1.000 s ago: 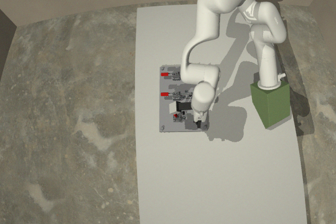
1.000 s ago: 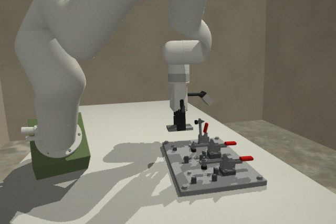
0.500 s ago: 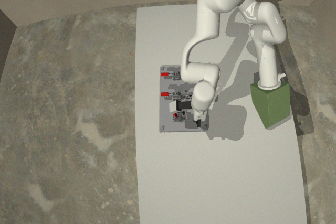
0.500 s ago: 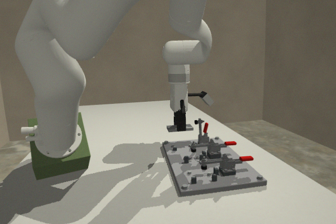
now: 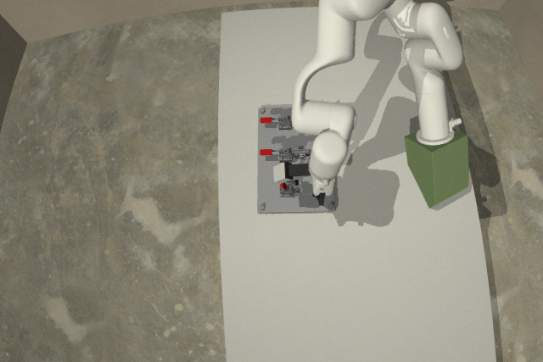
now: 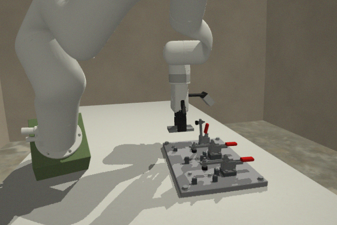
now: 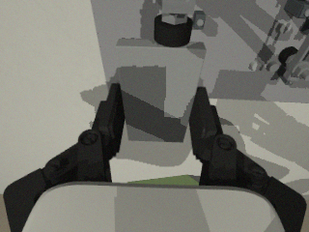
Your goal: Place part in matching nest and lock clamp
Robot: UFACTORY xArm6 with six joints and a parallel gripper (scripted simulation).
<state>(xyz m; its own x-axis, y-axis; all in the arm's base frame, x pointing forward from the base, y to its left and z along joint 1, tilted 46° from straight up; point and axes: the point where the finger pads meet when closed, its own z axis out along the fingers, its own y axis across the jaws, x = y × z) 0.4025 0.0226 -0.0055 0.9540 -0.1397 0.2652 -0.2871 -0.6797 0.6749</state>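
My hand is 20 mm above the flat grey block. From my hand the other things lie so: fixture plate: 130 mm to the right, 100 mm below, 20 mm ahead.
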